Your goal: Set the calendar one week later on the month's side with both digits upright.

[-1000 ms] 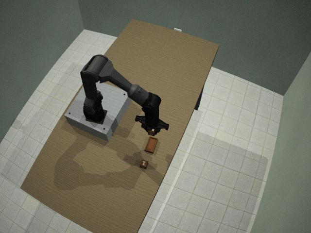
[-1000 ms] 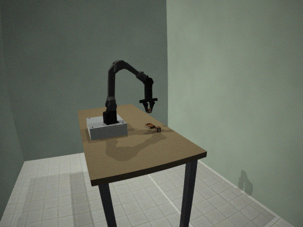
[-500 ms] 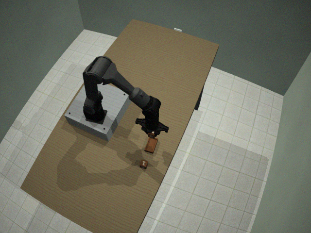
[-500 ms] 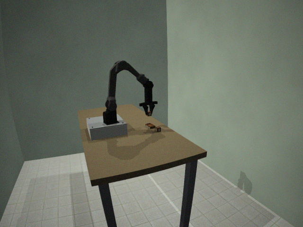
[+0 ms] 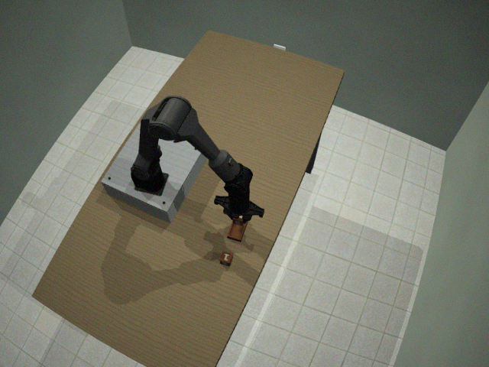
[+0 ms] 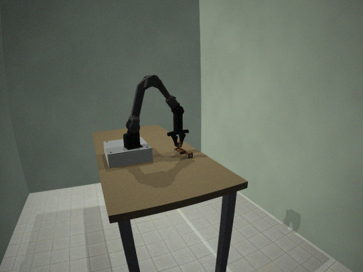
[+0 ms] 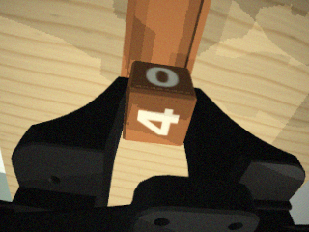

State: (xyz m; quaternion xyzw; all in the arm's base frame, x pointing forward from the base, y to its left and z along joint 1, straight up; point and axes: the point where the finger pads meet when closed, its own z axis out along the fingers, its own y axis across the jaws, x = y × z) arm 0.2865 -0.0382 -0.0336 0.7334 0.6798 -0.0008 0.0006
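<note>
Right now my hand is 2 cm to the left of the brown tray and 4 cm above it. From my hand the other things lie so: cube: right at my hand.
</note>
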